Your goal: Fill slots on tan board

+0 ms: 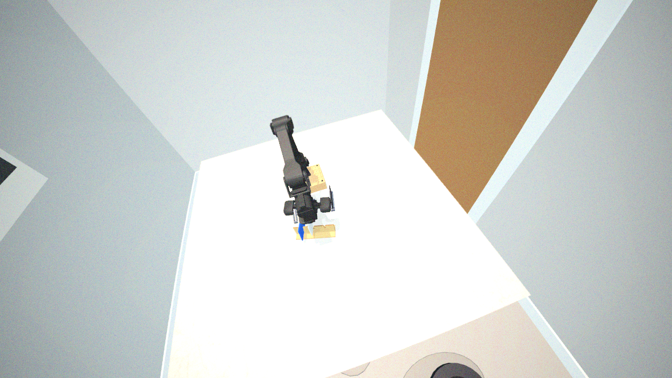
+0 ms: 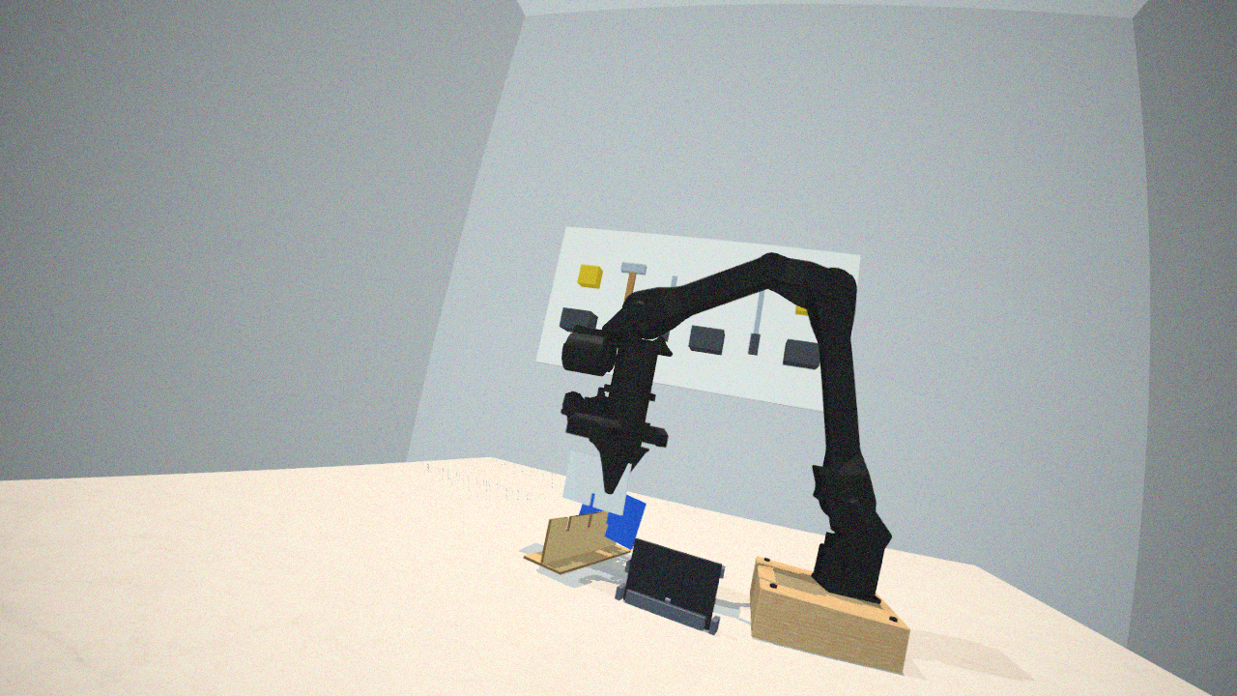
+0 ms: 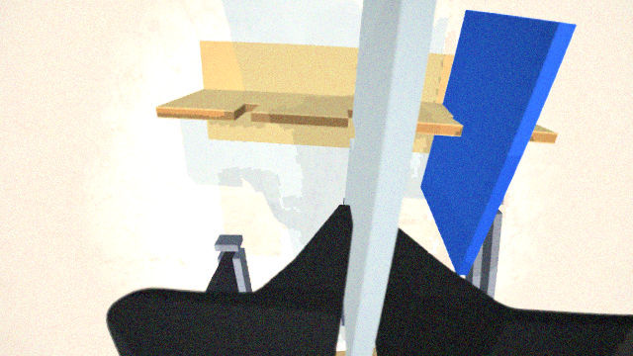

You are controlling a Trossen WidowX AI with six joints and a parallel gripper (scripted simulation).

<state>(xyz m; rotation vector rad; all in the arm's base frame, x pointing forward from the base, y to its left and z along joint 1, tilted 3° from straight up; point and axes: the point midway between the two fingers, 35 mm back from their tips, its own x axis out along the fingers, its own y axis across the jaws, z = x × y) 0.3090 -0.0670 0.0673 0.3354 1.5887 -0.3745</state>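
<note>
Now: gripper tip 70 mm above the tan board, 20 mm short of it and 10 mm to the left of it. Also, from my gripper tip: blue board 60 mm to the right, 50 mm below; then black board 130 mm to the left, 90 mm behind, 70 mm below.
</note>
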